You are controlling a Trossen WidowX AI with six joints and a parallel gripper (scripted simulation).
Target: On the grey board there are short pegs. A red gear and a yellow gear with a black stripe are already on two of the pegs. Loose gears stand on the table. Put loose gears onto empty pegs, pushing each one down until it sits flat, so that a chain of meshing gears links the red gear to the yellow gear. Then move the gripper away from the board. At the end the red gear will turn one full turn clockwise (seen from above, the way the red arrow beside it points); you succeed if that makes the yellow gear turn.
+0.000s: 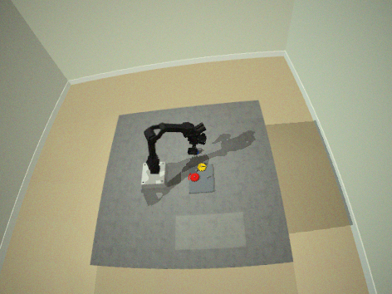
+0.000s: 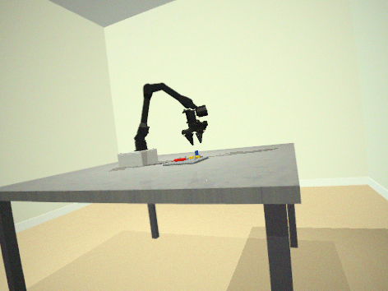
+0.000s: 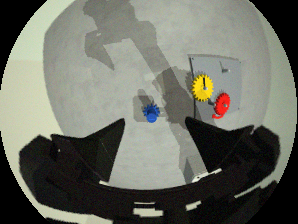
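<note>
My gripper tip is 60 mm above the small blue gear, 10 mm to the right of it and 10 mm past it. Round my gripper tip: red gear (200 mm to the right, 60 mm below, 10 mm behind).
</note>
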